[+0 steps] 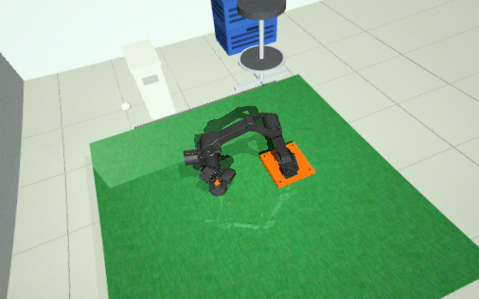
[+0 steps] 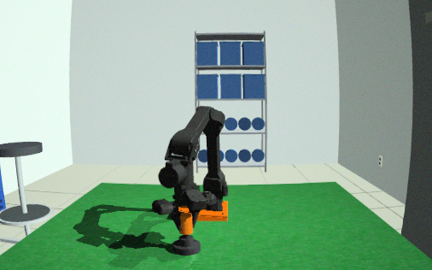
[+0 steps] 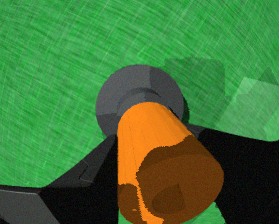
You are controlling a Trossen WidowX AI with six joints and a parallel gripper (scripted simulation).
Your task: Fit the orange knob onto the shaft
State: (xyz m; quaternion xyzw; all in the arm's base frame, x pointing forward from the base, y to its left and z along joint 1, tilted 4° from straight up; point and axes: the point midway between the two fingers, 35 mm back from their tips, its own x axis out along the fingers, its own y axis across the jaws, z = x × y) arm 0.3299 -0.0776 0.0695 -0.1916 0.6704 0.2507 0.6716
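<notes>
My gripper tip is now 20 mm below the orange knob. From my gripper tip the other things lie so: dark round pedestal: 40 mm below.
</notes>
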